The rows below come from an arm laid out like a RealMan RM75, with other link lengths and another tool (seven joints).
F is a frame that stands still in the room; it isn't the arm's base.
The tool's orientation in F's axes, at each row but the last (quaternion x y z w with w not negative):
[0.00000 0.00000 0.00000 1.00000]
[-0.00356 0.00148 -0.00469 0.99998]
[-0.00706 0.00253 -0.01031 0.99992]
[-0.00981 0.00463 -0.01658 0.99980]
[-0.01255 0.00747 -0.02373 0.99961]
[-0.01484 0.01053 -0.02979 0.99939]
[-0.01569 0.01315 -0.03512 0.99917]
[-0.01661 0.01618 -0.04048 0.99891]
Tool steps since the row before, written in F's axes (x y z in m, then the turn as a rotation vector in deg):
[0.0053 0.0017 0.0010 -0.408 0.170 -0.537]
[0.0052 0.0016 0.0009 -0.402 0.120 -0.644]
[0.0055 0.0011 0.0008 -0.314 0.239 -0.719]
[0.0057 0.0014 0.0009 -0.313 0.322 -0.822]
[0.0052 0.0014 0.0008 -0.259 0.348 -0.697]
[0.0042 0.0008 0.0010 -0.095 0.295 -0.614]
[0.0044 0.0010 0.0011 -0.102 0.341 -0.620]
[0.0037 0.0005 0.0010 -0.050 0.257 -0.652]
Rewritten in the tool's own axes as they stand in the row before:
[0.0053 0.0017 0.0010 -0.408 0.170 -0.537]
[0.0052 0.0016 0.0009 -0.401 0.121 -0.644]
[0.0055 0.0012 0.0008 -0.315 0.243 -0.717]
[0.0056 0.0016 0.0010 -0.316 0.328 -0.819]
[0.0051 0.0016 0.0009 -0.265 0.353 -0.692]
[0.0041 0.0010 0.0011 -0.100 0.307 -0.607]
[0.0043 0.0013 0.0012 -0.110 0.353 -0.612]
[0.0036 0.0008 0.0011 -0.051 0.274 -0.645]

